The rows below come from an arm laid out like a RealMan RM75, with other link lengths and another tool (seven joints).
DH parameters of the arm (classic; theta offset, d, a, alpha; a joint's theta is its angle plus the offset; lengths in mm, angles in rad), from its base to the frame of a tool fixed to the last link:
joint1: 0 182.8 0 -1.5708
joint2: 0 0 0 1.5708
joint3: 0 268.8 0 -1.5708
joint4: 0 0 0 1.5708
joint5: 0 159.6 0 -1.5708
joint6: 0 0 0 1.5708
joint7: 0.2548 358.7 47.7 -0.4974
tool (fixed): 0 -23.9 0 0
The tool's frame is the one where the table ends.
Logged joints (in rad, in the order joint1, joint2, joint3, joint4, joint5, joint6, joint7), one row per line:
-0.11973 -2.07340 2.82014 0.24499 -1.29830 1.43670 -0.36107
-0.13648 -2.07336 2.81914 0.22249 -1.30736 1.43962 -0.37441
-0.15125 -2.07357 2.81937 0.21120 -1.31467 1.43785 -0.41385
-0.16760 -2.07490 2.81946 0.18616 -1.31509 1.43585 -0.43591
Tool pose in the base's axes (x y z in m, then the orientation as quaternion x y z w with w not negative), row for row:
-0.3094 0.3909 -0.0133 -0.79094 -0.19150 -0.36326 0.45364
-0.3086 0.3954 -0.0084 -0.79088 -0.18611 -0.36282 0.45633
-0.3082 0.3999 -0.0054 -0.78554 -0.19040 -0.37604 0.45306
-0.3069 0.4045 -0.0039 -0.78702 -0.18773 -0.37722 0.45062
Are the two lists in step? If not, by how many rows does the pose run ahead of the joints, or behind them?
They are in step.
